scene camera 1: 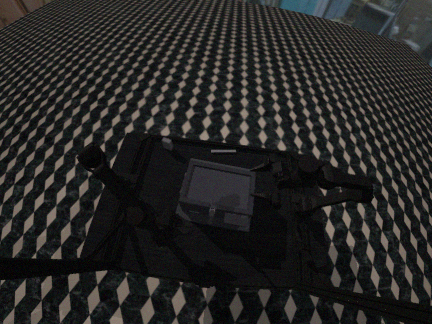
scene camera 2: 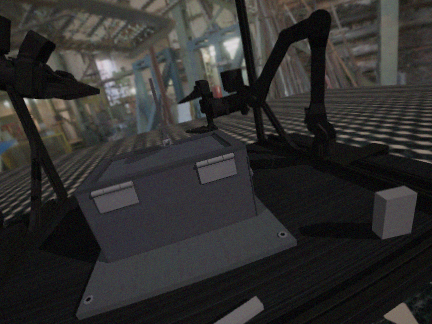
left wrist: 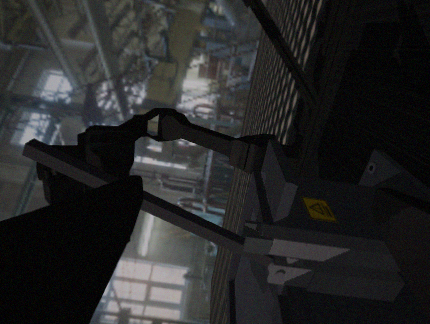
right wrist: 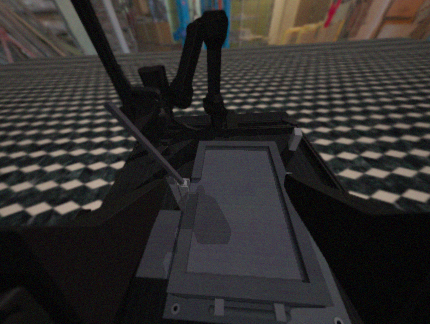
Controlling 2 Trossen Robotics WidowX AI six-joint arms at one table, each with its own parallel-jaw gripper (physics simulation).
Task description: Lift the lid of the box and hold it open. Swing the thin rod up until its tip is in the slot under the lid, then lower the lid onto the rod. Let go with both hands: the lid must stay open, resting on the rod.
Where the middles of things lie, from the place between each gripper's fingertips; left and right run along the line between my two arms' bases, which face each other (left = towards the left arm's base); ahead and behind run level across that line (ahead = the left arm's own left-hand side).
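Thin rod (left wrist: pixel 151 204): 60 mm ahead of my left hand, 60 mm to the right of it, 40 mm above it. Lid (scene camera 1: pixel 206 185): 80 mm to the right of my left hand, 180 mm ahead of it, 60 mm below it.
From my right hand, thin rod: 100 mm behind, 120 mm to the left, 80 mm below. Lid, same right hand: 10 mm ahead, 100 mm to the left, 180 mm below.
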